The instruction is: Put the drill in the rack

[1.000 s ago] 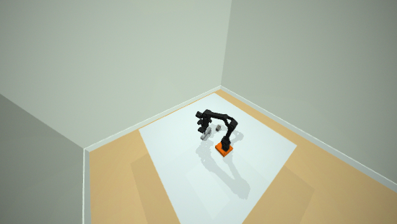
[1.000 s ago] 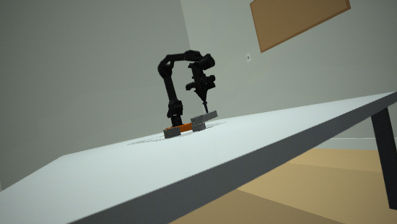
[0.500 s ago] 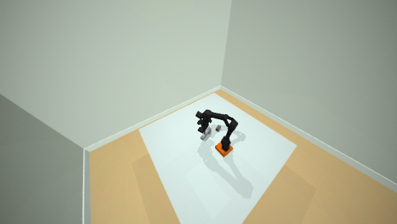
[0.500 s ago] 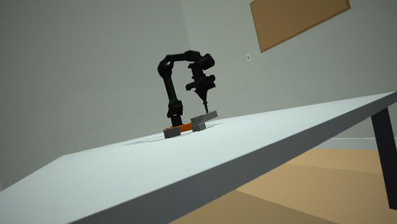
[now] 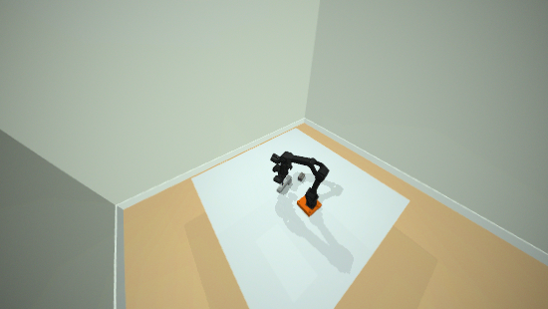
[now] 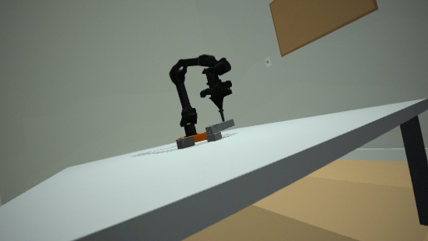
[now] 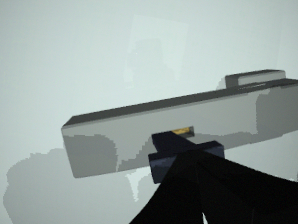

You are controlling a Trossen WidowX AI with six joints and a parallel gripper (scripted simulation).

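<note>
Now: gripper tip 50 mm to the left of the drill and 80 mm above it. Also, from my gripper tip: rack 60 mm behind, 200 mm to the right, 120 mm below.
</note>
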